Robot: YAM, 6 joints.
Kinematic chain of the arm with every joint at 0, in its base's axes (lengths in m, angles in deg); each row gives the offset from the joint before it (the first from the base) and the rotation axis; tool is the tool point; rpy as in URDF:
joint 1: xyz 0 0 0.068 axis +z
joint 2: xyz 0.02 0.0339 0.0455 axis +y
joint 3: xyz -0.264 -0.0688 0 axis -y
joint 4: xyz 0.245 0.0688 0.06 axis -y
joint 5: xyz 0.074 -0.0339 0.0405 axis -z
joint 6: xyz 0.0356 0 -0.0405 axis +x
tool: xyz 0 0 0 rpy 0 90 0
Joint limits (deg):
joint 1: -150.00..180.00
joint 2: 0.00..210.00
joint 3: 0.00..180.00
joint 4: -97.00..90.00
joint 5: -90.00..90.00
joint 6: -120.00..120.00
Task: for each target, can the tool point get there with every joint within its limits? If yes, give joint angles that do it. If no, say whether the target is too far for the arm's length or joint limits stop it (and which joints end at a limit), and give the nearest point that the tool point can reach.
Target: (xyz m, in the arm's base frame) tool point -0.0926 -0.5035 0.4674
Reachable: yes | joints -101.17 127.53 137.35 13.78 -10.87 49.47
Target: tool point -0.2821 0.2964 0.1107
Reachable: yes | joints 128.99 121.16 66.41 8.66 -67.15 17.09
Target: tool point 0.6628 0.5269 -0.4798
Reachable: no: too far | nearest point 0.4189 0.3330 -0.2395 | short by 0.393 m
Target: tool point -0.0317 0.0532 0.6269
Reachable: yes | joints 88.47 58.65 98.58 36.61 -68.40 64.75
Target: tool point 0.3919 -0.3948 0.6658
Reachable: no: too far | nearest point 0.3212 -0.3236 0.5625 | short by 0.144 m
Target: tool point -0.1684 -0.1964 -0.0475
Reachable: yes | joints -124.66 145.65 61.49 -47.90 48.81 -44.77
